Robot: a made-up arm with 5 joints.
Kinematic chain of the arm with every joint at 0, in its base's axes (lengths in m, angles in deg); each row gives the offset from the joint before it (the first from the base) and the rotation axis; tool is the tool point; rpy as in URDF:
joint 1: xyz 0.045 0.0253 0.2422 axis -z
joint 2: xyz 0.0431 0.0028 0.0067 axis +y
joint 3: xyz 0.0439 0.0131 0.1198 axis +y
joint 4: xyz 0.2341 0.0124 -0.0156 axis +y
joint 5: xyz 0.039 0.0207 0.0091 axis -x
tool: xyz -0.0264 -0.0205 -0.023 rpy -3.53 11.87 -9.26
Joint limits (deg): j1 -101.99..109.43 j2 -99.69..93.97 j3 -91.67..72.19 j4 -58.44..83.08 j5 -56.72..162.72
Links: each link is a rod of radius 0.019 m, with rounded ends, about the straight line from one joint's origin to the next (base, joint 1, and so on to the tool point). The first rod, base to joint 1, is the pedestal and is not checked.
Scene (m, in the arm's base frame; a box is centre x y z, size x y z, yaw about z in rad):
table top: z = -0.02
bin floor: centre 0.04 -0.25 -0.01 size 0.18 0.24 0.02 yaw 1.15
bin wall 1: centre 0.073 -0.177 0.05 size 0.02 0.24 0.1 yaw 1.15
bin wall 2: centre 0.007 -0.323 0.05 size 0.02 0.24 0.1 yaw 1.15
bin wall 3: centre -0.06 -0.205 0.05 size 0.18 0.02 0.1 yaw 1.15
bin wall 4: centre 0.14 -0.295 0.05 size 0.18 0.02 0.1 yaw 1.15
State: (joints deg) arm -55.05 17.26 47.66 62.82 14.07
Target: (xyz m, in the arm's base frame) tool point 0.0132 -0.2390 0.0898
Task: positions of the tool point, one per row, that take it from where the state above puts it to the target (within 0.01 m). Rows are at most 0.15 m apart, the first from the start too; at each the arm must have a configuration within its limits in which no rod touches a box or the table.
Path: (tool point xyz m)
1: 0.2086 0.2198 0.1842
2: 0.2707 0.2070 0.2651
3: 0.3017 0.1640 0.3578
4: 0.2893 0.1079 0.4483
5: 0.2330 0.0600 0.5228
6: 0.2808 -0.0005 0.4820
7: 0.2978 -0.0774 0.4330
8: 0.2802 -0.1554 0.3785
9: 0.2316 -0.2193 0.3212
10: 0.1616 -0.2574 0.2642
11: 0.0839 -0.2637 0.2104
12: 0.0132 -0.2390 0.1626
13: 0.0125 -0.2422 0.1274
14: 0.0132 -0.2390 0.0898

